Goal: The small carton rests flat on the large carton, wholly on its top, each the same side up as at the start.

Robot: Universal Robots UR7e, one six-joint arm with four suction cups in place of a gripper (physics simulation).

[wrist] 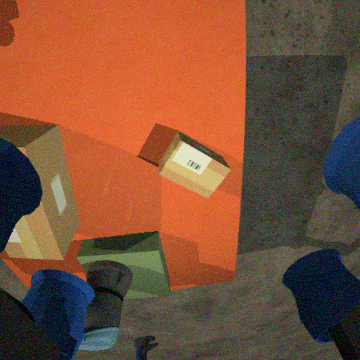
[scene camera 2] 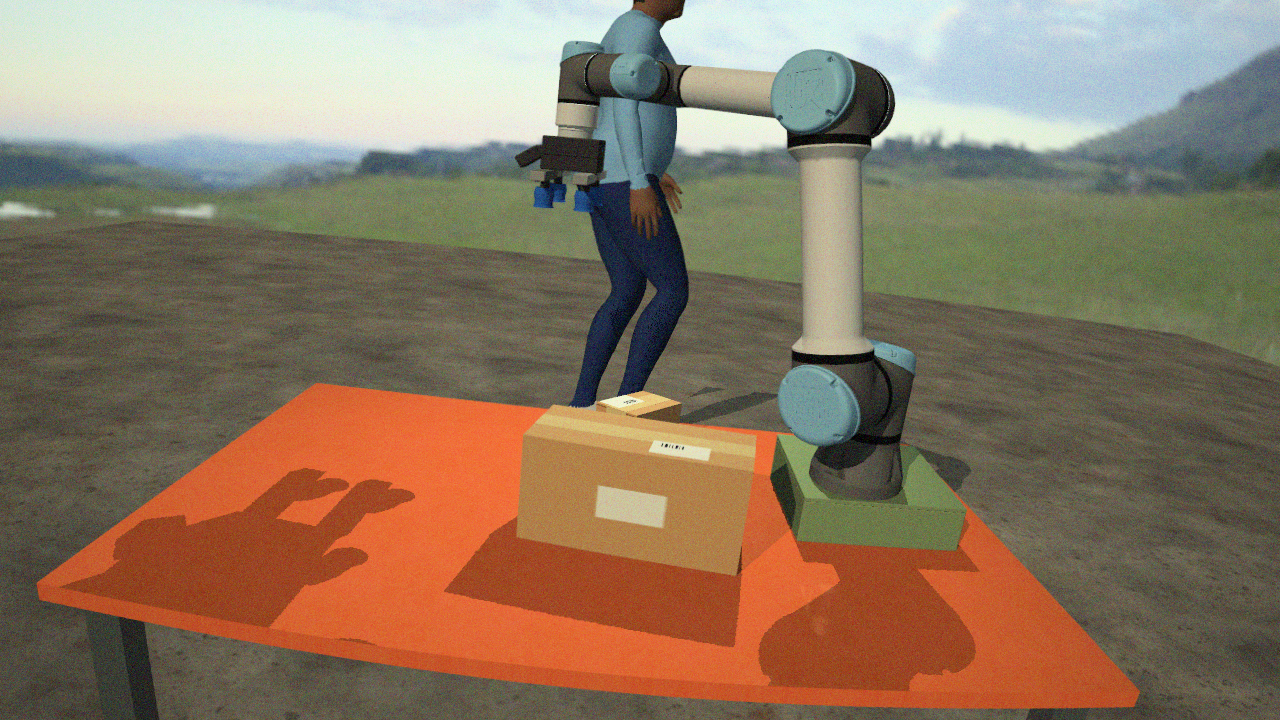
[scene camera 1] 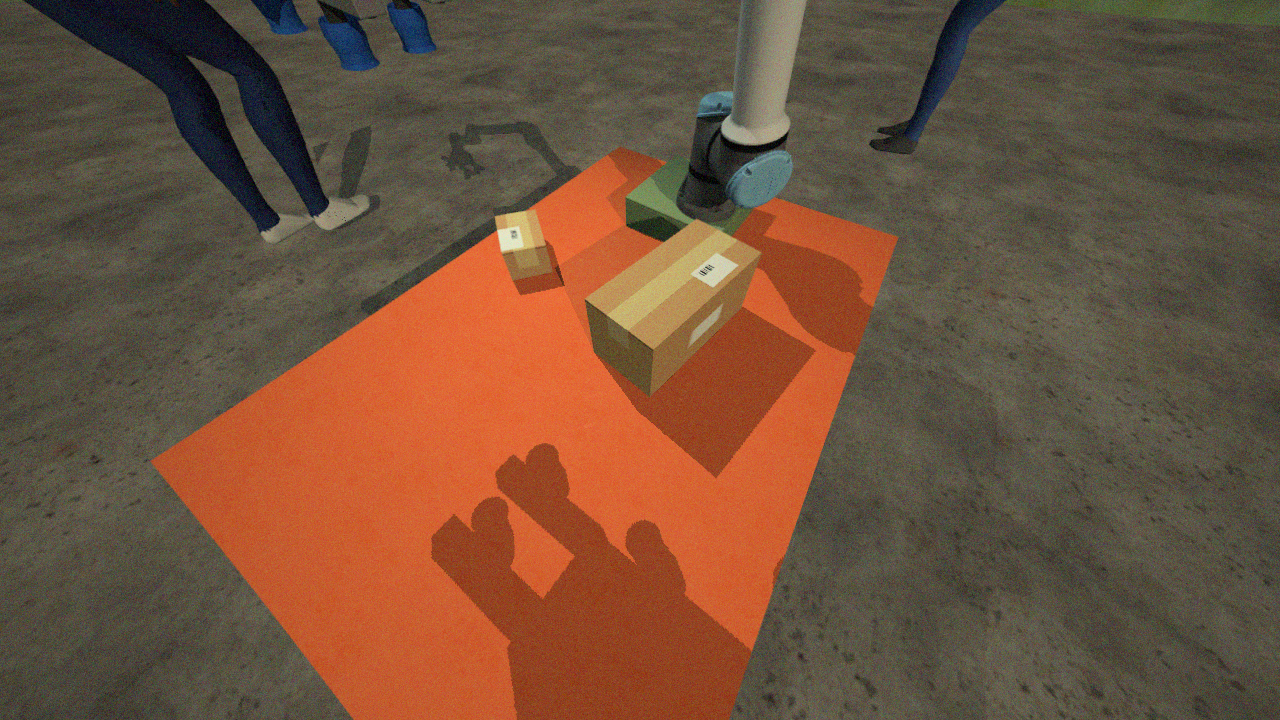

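Pixels of known places: hand, tool point: (wrist: 187, 239) (scene camera 2: 569, 205) (scene camera 1: 354, 38); arm's base, link origin: (wrist: 109, 273) (scene camera 2: 854, 479) (scene camera 1: 705, 203).
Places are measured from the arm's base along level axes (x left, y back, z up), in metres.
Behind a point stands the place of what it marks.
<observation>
The small carton (scene camera 1: 526, 248) {x -0.231, y -0.400, z 0.002 m} (scene camera 2: 639, 406) {x -0.264, y -0.364, z 0.003 m} (wrist: 194, 166) {x -0.291, y -0.378, z 0.003 m} rests on the orange table near its edge, label up, turned at an angle to the large carton and apart from it. The large carton (scene camera 1: 671, 304) {x 0.158, y -0.412, z 0.078 m} (scene camera 2: 633, 494) {x 0.205, y -0.349, z 0.019 m} (wrist: 56, 197) {x 0.050, y -0.333, z 0.015 m} stands on the table with a label on top and another on a long side. In scene camera 2 it partly hides the small carton; in the wrist view a cup covers part of it. My gripper (scene camera 1: 353, 35) (scene camera 2: 563, 197), four blue suction cups, hangs high above table level, cups down, open and holding nothing.
The orange table (scene camera 1: 375, 411) {x -0.196, y -0.826, z -0.077 m} (scene camera 2: 447, 447) {x -0.124, y -0.697, z -0.076 m} (wrist: 115, 60) {x -0.133, y -0.616, z -0.077 m} carries the green base block (scene camera 1: 646, 207) {x -0.111, y -0.106, z 0.001 m} (scene camera 2: 872, 523) {x 0.082, y 0.019, z -0.038 m} (wrist: 150, 272) {x -0.138, y 0.002, z 0.006 m} of the arm, beside the large carton. A person (scene camera 2: 640, 134) stands behind the table. Dark shadows fall across the table.
</observation>
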